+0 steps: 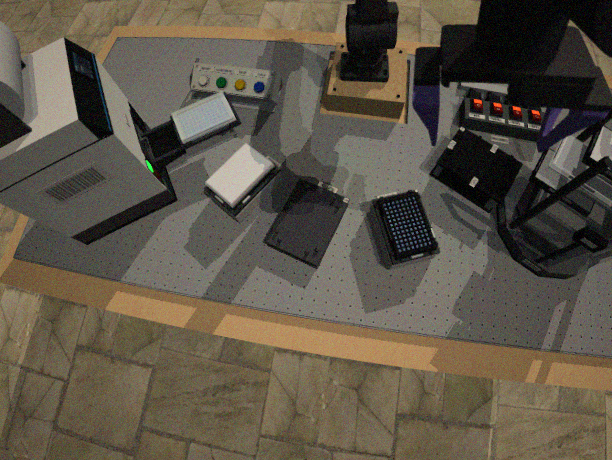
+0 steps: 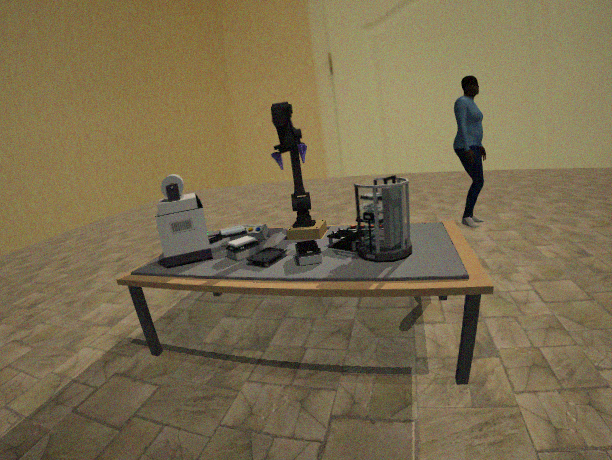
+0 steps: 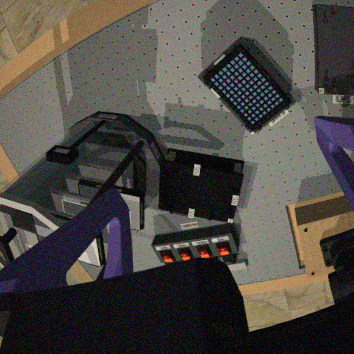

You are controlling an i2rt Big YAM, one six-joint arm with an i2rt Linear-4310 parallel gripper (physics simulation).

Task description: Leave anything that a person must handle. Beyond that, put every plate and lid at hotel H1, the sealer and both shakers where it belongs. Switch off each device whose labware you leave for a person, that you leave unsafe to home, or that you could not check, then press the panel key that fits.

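Places are measured from the arm's base along level axes (x right, y ahead, z up), in millimetres.
Pixels of known places: gripper, fingertip midpoint: (image 1: 485,144) (image 2: 293,166) (image 3: 216,163); arm's base, link origin: (image 1: 364,69) (image 2: 304,224) (image 3: 344,244).
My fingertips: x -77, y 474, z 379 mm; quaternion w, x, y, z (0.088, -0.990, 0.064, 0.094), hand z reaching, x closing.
For each thing: its top centre in the pictures, then the offset to it from my fingertips. "spot": a spot on its surface instead.
- white sealer, top centre: (image 2: 173,174) dx +665, dy -138, dz +27 mm
- pale clear-welled plate, top centre: (image 1: 202,114) (image 2: 232,228) dx +439, dy -271, dz -320 mm
- lid, top centre: (image 1: 238,172) (image 2: 241,240) dx +340, dy -143, dz -347 mm
- black plate with blue wells, top centre: (image 3: 246,89) (image 1: 407,222) (image 2: 307,244) dx -10, dy -55, dz -360 mm
- round hotel, surface spot: (image 3: 107,116) spot: dx -289, dy +5, dz -404 mm
- flat dark holder, top centre: (image 3: 351,51) (image 1: 307,218) (image 2: 266,252) dx +191, dy -64, dz -388 mm
- black labelled block, top centre: (image 3: 196,197) (image 1: 484,158) (image 2: 347,231) dx -183, dy -211, dz -353 mm
- switch box, top centre: (image 3: 198,264) (image 1: 507,98) (image 2: 367,223) dx -282, dy -410, dz -376 mm
- key panel, top centre: (image 1: 231,71) (image 2: 248,225) dx +403, dy -424, dz -345 mm
The white sealer (image 1: 100,165) (image 2: 182,230) stands at the left with a green light; a pale clear-welled plate (image 1: 204,117) (image 2: 233,231) lies on its extended tray. A white-topped plate or lid (image 1: 240,175) (image 2: 242,241) sits on a small device. A black plate with blue wells (image 1: 407,222) (image 3: 250,90) sits on another device. Which are the shakers I cannot tell. The round hotel (image 1: 555,274) (image 2: 385,255) (image 3: 107,116) at the right holds plates, partly hidden. My gripper (image 1: 488,146) (image 2: 292,165) (image 3: 216,163) is open and empty, high above the table.
A flat dark holder (image 1: 307,225) (image 2: 267,256) lies mid-table. A black labelled block (image 1: 477,167) (image 3: 200,187) stands beside the hotel. The switch box (image 1: 500,125) (image 3: 195,237) shows orange-lit rockers. The key panel (image 1: 232,73) has white, green, yellow and blue keys. A person (image 2: 468,125) stands behind.
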